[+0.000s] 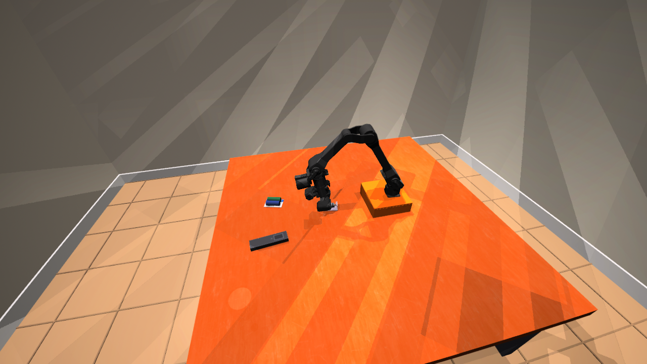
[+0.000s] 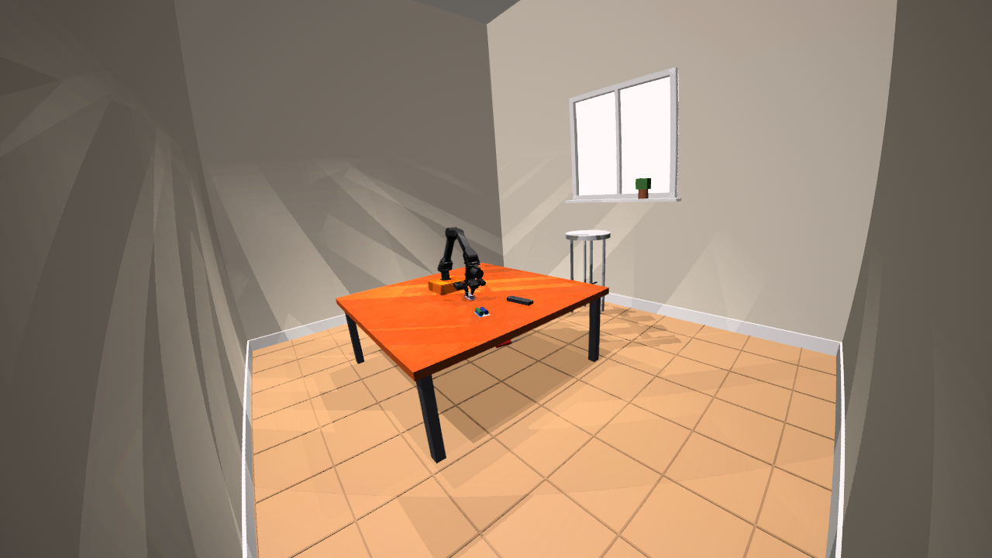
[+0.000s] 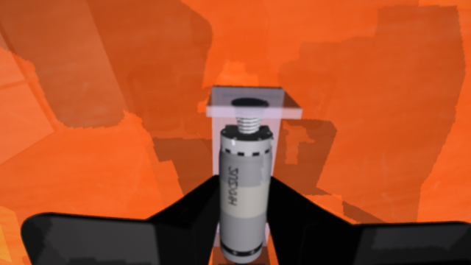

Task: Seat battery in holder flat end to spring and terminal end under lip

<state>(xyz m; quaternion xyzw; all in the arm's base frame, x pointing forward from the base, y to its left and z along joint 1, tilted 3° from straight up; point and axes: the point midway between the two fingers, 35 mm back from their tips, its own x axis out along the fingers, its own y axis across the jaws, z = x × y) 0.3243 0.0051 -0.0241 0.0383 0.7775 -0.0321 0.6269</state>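
The white battery is 1 cm above my gripper tip. Round my gripper tip: white card (27 cm ahead, 8 cm to the right); then black remote control (27 cm ahead, 17 cm to the left).
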